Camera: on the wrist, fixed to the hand. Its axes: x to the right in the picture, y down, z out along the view.
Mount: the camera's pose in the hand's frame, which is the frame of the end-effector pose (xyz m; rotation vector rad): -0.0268 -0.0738 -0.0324 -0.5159 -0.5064 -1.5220
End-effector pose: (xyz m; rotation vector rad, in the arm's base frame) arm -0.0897 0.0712 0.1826 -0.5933 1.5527 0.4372
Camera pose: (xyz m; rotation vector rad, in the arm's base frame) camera -0.0701 -0.0038 0.2174 -1.6786 0.2009 -0.2194
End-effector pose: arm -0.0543 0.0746 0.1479 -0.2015 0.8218 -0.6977
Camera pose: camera -0.1269 0.0387 0.1733 -1.5018 0.2009 -1.7254
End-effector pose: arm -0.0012 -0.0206 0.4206 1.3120 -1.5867 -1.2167
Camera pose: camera 0.0557 -0.0035 0.3599 -1.6761 0.1208 2.4209
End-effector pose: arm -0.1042 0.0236 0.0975 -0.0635 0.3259 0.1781
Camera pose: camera -0.1257 -0.0562 0.0780 -0.7337 -0.3375 -1.2254
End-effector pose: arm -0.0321 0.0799 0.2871 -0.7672 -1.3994 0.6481
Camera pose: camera -0.0052 0.0110 0.3288 0.2662 -2.1382 -0.7910
